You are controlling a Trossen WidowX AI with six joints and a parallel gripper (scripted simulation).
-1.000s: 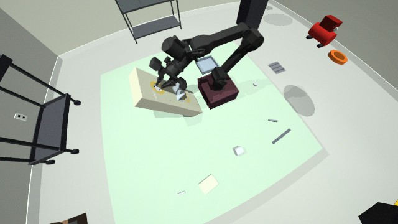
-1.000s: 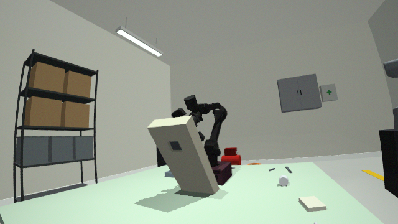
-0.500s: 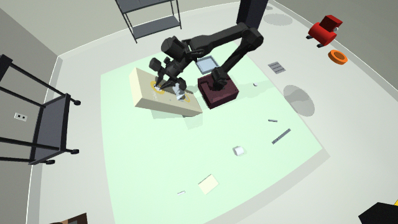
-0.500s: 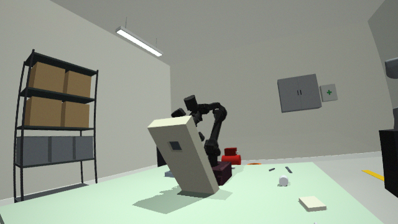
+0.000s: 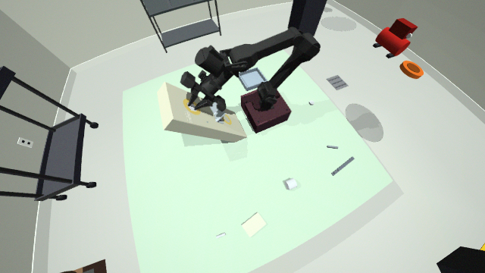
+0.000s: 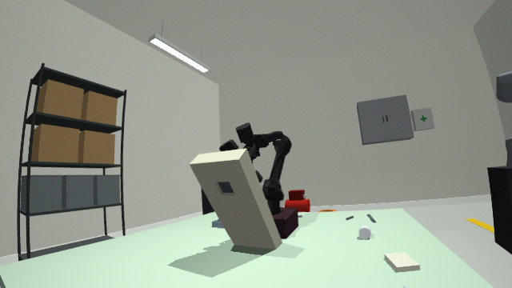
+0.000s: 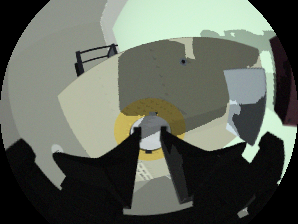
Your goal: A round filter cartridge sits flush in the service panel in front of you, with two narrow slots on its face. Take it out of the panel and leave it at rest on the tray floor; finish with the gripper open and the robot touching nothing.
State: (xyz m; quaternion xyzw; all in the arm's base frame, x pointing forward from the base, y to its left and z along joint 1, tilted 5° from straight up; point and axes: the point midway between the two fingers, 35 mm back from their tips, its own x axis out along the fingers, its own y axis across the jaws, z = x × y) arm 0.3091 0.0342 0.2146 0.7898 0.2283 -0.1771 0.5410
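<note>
The round filter cartridge is 1 cm ahead of my gripper tip and 1 cm below it. From my gripper tip the other things lie so: small white pin (3 cm ahead, 48 cm to the left, 27 cm below); then blue-grey tray (36 cm behind, 34 cm to the right, 26 cm below); then cream pad (12 cm behind, 47 cm to the left, 27 cm below).
</note>
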